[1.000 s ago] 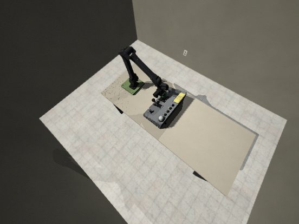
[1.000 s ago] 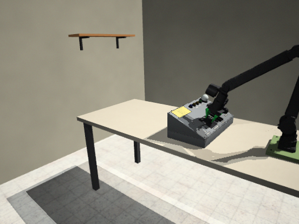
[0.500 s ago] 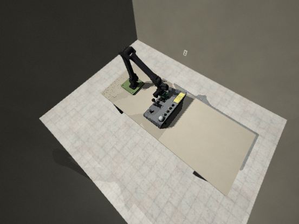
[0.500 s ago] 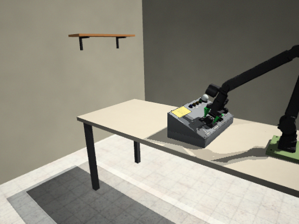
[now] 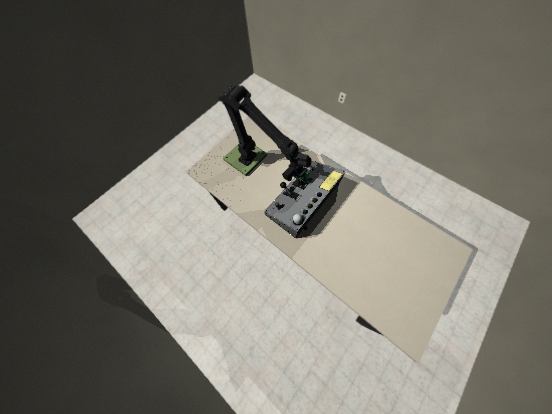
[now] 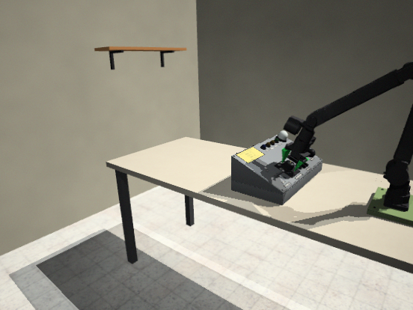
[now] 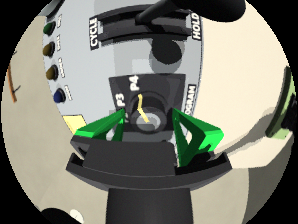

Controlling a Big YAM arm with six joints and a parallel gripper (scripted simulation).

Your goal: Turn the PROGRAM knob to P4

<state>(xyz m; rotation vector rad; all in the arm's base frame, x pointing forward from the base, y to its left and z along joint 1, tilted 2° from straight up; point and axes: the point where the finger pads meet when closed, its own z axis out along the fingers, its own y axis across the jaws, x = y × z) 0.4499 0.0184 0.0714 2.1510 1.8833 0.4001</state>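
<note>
Right now the grey console is 3 cm ahead of my hand, 6 cm to the right of it and 2 cm below it. Also, from my hand: toggle (1 cm ahead, 12 cm to the left); then black lever (3 cm behind, 12 cm to the right, 1 cm above).
</note>
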